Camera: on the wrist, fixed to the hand. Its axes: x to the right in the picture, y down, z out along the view.
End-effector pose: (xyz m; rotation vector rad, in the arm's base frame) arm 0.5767 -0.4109 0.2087 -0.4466 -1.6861 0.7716
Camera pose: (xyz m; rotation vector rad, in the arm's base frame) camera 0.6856 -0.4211 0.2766 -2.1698 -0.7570 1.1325
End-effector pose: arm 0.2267 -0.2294 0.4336 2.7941 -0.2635 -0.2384
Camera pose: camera 0.2711 -0.1376 0.5122 1.4617 -1.7197 0.6633
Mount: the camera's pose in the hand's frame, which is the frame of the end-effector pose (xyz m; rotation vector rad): 0.0134 -0.0662 -0.1096 -0.4589 0.5174 1.5404
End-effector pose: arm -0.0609 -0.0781 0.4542 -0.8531 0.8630 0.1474
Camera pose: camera -0.0897 -0.2033 0.4458 -0.4515 1.8787 1.5618
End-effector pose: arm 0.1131 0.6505 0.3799 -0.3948 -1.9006 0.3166
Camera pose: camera 0.2033 0.5993 0.4561 -2.0056 -0.8012 0.6627
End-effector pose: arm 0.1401 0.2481 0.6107 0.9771 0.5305 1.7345
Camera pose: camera 0.0863 0.2961 0.5040 -0.4410 0.4662 -2.8328
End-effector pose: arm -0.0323 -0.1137 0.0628 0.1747 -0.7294 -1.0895
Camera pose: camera -0.0105 -0.1801 -0.0453 -0.4485 0.0065 0.3075
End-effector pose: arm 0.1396 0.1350 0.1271 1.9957 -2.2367 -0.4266
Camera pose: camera 0.2306 0.1010 0.2116 -0.1123 -2.2318 -0.1338
